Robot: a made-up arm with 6 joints. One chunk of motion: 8 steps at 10 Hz.
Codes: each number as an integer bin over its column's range. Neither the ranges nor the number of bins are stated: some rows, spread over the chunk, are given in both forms.
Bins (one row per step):
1: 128 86 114 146 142 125
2: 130 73 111 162 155 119
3: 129 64 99 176 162 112
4: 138 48 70 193 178 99
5: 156 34 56 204 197 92
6: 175 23 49 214 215 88
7: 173 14 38 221 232 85
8: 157 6 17 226 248 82
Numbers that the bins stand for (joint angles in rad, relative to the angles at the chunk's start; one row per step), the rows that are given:
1: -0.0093 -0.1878 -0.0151 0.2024 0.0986 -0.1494
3: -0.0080 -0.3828 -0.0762 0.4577 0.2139 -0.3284
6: 0.0533 -0.7462 -0.2802 0.7811 0.5194 -0.6587
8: 0.0293 -0.8968 -0.4107 0.8832 0.7096 -0.7413
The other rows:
2: -0.0067 -0.3030 -0.0273 0.3386 0.1735 -0.2320
4: 0.0040 -0.5246 -0.1945 0.6024 0.3061 -0.5073
5: 0.0280 -0.6487 -0.2516 0.6960 0.4156 -0.6036
7: 0.0507 -0.8259 -0.3250 0.8407 0.6174 -0.7000

